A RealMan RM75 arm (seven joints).
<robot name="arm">
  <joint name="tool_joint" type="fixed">
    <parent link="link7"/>
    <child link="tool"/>
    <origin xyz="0 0 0" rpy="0 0 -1.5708"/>
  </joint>
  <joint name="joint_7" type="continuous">
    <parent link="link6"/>
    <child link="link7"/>
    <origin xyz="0 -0.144 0" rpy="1.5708 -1.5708 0"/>
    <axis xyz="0 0 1"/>
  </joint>
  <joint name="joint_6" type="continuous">
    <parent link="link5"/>
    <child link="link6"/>
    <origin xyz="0 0 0" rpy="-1.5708 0 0"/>
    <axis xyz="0 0 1"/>
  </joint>
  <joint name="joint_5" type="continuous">
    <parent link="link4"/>
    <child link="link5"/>
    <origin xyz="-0.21 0 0" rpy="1.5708 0 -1.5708"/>
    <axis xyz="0 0 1"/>
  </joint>
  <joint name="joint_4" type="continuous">
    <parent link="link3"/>
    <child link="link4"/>
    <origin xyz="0 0 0" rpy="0 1.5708 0"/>
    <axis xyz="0 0 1"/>
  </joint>
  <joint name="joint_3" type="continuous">
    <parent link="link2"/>
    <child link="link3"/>
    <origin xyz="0.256 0 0" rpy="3.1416 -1.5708 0"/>
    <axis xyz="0 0 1"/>
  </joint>
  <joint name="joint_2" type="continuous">
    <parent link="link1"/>
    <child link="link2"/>
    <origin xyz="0 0 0" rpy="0 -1.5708 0"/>
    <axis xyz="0 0 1"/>
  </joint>
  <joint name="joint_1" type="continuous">
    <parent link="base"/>
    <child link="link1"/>
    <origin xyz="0 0 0.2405" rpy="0 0 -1.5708"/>
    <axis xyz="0 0 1"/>
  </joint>
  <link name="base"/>
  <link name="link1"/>
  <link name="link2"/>
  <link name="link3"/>
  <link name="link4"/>
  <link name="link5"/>
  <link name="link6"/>
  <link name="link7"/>
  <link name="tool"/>
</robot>
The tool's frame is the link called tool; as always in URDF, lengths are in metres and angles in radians. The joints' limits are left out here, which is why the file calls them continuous.
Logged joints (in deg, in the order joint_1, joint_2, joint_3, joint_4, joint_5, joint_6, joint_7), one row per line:
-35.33 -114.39 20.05 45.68 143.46 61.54 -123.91
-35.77 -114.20 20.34 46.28 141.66 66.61 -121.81
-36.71 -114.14 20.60 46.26 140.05 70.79 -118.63
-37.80 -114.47 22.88 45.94 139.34 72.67 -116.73
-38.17 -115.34 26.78 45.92 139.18 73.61 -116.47
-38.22 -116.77 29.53 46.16 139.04 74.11 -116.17
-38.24 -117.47 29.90 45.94 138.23 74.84 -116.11
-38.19 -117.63 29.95 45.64 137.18 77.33 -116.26
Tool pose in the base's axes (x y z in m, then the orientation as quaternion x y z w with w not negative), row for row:
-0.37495 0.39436 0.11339 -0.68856 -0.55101 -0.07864 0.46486
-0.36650 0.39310 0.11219 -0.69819 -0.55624 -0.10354 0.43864
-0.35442 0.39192 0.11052 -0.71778 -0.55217 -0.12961 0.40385
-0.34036 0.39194 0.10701 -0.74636 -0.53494 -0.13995 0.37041
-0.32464 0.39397 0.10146 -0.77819 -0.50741 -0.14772 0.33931
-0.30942 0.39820 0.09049 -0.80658 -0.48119 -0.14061 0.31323
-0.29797 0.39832 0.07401 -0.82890 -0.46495 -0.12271 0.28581
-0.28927 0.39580 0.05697 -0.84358 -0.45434 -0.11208 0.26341
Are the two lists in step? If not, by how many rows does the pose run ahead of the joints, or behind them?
The pose runs 2 rows behind the joints: the pose in row i belongs to the joints in row i - 2.
